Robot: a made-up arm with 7 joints.
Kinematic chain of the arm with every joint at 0, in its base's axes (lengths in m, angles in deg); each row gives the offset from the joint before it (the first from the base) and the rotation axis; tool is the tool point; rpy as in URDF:
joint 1: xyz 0 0 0.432 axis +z
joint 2: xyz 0 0 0 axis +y
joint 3: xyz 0 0 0.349 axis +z
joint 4: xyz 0.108 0 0 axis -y
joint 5: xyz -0.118 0 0.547 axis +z
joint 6: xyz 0 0 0 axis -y
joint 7: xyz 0.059 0 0 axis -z
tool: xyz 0 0 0 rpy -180 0 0
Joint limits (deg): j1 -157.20..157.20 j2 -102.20..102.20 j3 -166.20..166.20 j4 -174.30..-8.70 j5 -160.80..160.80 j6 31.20..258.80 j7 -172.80..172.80
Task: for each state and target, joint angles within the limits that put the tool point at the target. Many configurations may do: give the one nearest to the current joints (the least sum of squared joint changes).
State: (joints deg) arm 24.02 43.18 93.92 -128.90 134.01 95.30 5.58
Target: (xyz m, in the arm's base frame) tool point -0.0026 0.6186 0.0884
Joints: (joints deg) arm 28.00 69.61 52.70 -119.45 133.61 95.78 5.58
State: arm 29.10 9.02 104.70 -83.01 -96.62 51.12 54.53
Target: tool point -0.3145 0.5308 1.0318
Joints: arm 22.78 22.89 120.44 -85.18 -95.05 45.19 54.53
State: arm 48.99 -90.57 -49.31 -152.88 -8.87 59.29 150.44
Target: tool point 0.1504 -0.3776 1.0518
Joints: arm 47.15 -84.90 -31.10 -110.37 -8.61 67.07 150.44
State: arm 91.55 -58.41 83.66 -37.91 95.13 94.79 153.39
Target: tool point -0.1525 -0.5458 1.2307
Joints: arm 94.97 -36.68 78.45 -20.04 95.60 100.43 153.39
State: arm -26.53 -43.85 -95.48 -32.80 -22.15 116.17 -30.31
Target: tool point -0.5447 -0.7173 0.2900
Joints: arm 10.62 -80.07 -113.60 -75.58 -22.21 112.18 -30.31
